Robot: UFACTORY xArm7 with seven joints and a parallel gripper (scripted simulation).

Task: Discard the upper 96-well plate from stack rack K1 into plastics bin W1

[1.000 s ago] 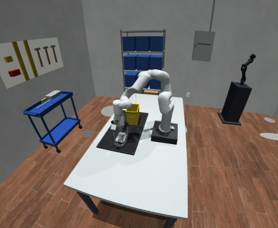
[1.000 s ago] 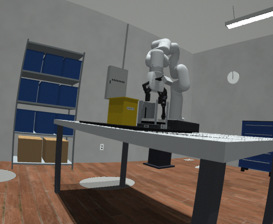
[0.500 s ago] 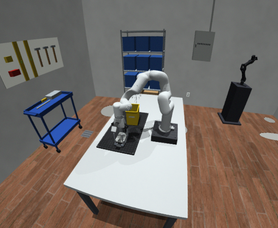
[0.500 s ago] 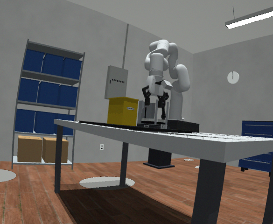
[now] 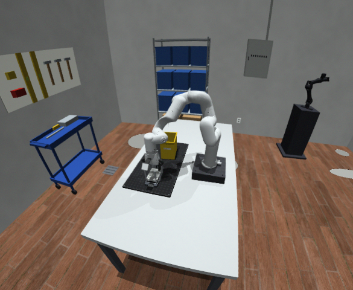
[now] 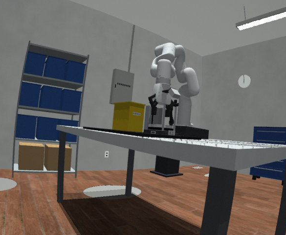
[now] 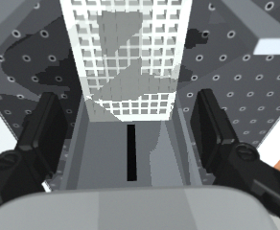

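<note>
The white 96-well plate lies 60 mm below my hand. From my hand the other things lie so: yellow plastics bin W1: 30 mm behind, 350 mm to the right, 10 mm below.
</note>
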